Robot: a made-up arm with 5 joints. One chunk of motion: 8 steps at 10 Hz.
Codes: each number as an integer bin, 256 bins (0 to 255) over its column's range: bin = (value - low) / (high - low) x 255, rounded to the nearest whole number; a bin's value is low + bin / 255 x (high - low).
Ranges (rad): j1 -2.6..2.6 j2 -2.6..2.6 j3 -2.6..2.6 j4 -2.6..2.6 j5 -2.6..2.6
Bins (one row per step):
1: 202 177 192 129 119
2: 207 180 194 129 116
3: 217 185 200 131 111
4: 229 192 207 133 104
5: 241 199 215 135 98
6: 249 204 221 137 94
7: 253 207 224 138 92
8: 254 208 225 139 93
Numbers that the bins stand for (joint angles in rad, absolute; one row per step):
1: 1.5192 1.0094 1.3153 0.0306 -0.1733
2: 1.6212 1.0706 1.3561 0.0306 -0.2345
3: 1.8251 1.1725 1.4784 0.0714 -0.3365
4: 2.0698 1.3153 1.6212 0.1122 -0.4792
5: 2.3145 1.4580 1.7843 0.1529 -0.6016
6: 2.4776 1.5600 1.9067 0.1937 -0.6831
7: 2.5592 1.6212 1.9678 0.2141 -0.7239
8: 2.5796 1.6416 1.9882 0.2345 -0.7035

